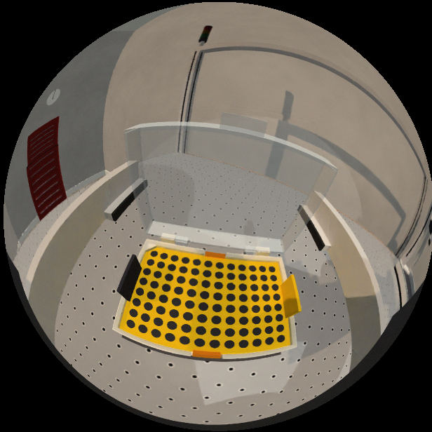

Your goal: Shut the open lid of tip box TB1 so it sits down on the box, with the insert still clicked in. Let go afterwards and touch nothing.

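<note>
Yellow insert (185,301), clear lid (230,185).
</note>
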